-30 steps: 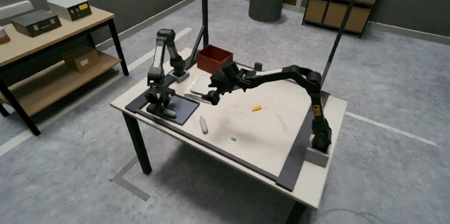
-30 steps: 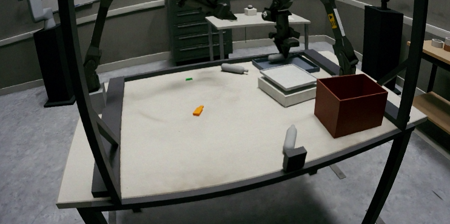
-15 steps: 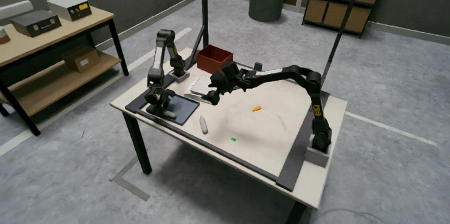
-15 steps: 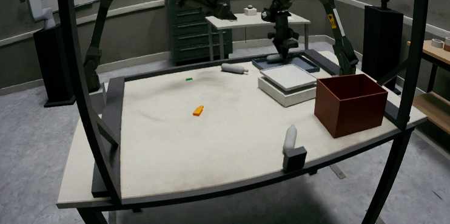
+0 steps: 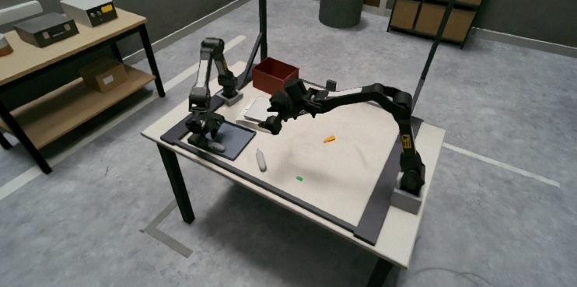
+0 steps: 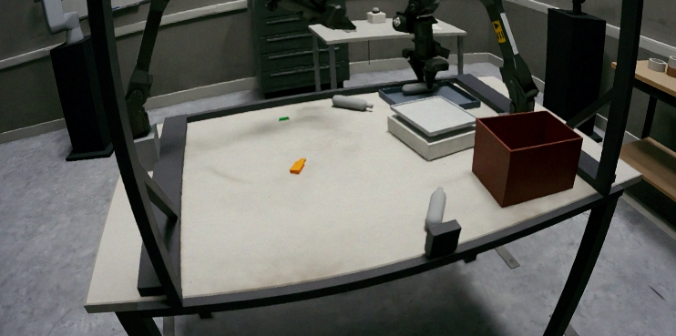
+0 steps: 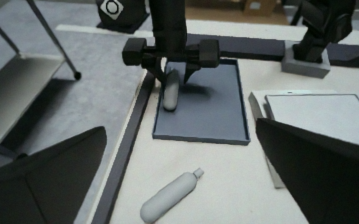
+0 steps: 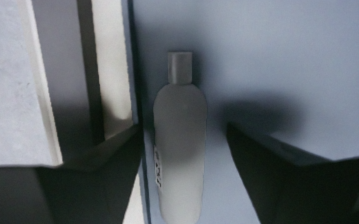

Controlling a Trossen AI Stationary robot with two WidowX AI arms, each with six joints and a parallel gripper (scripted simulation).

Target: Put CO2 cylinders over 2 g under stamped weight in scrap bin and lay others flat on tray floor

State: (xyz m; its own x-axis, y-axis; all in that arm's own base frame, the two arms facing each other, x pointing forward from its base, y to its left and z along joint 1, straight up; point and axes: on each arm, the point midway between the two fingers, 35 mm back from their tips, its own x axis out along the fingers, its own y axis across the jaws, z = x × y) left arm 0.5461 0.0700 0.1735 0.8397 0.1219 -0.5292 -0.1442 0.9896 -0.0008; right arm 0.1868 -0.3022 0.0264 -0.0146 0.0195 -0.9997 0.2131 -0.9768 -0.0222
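The blue-grey tray is 7 cm behind my right hand and 5 cm below it. Also, from my right hand: small green piece: 11 cm behind, 41 cm to the left, 5 cm below; then red scrap bin: 53 cm behind, 8 cm to the right, 2 cm below; then small orange piece: 37 cm behind, 38 cm to the left, 5 cm below.
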